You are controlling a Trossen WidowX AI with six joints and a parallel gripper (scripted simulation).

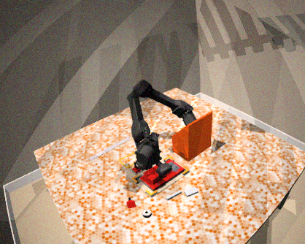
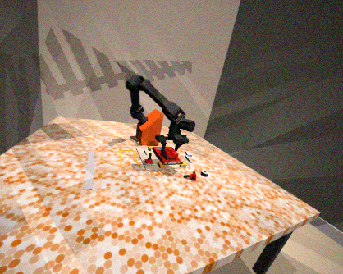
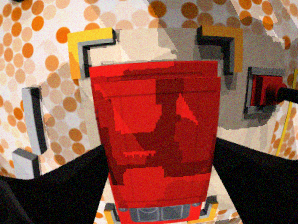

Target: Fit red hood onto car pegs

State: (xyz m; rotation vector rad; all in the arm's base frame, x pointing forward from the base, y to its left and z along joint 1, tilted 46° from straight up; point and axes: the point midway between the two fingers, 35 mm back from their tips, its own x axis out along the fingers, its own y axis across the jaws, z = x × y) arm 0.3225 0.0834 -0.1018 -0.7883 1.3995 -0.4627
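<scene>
Now: the red hood 10 mm above my gripper tip. From my gripper tip the other things lie so: grey engine block (20 mm below); then dark wheel (170 mm to the left, 140 mm ahead, 40 mm below); then white strip (380 mm to the right, 100 mm ahead, 50 mm below).
</scene>
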